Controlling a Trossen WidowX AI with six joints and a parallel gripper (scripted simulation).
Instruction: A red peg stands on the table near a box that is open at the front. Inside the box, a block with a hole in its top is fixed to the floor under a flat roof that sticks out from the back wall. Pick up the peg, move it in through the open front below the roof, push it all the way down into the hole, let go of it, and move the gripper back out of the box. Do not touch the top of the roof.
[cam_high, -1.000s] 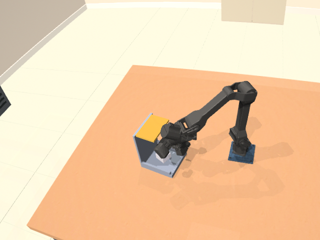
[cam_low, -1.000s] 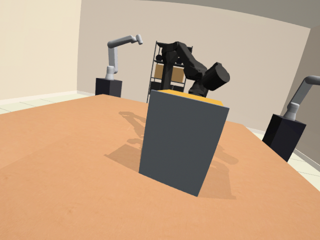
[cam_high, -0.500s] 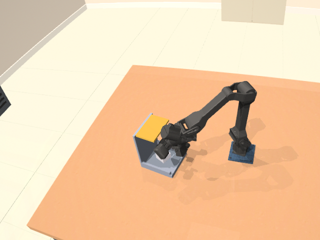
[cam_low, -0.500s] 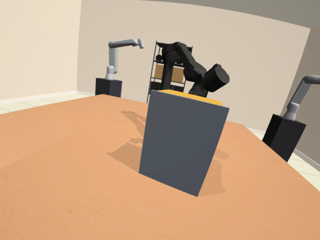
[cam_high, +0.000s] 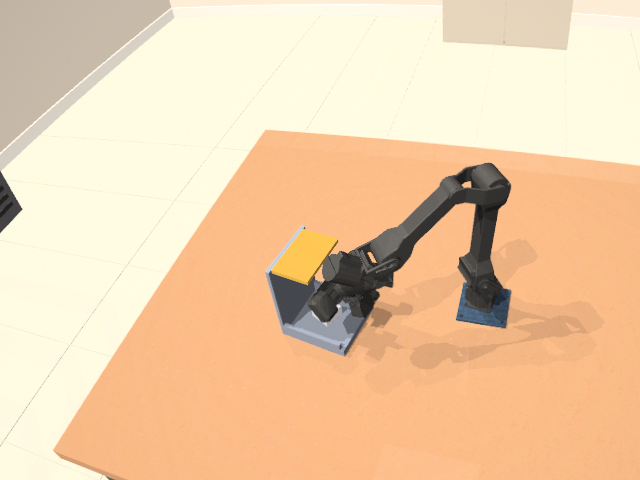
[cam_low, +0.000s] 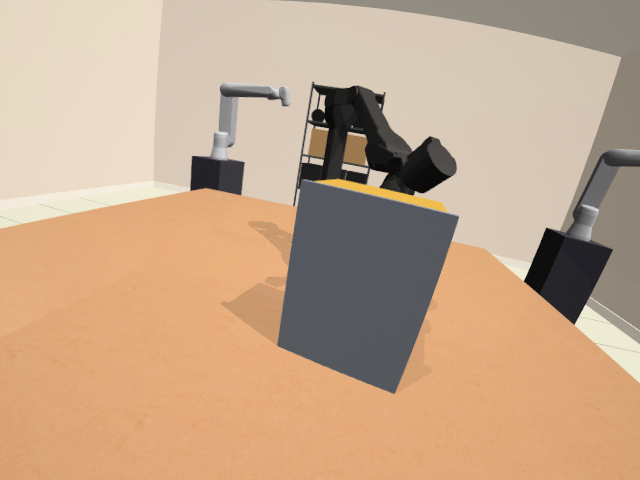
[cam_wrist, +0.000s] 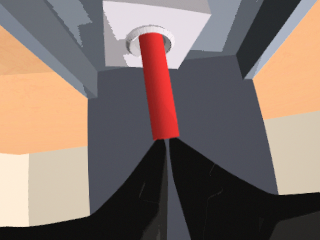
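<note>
The red peg is 10 mm behind my gripper tip and 40 mm below it. Also, from my gripper tip: orange roof 10 mm ahead, 10 mm to the left, 120 mm above; then dark back wall 60 mm ahead, 10 mm to the left, 20 mm above.
</note>
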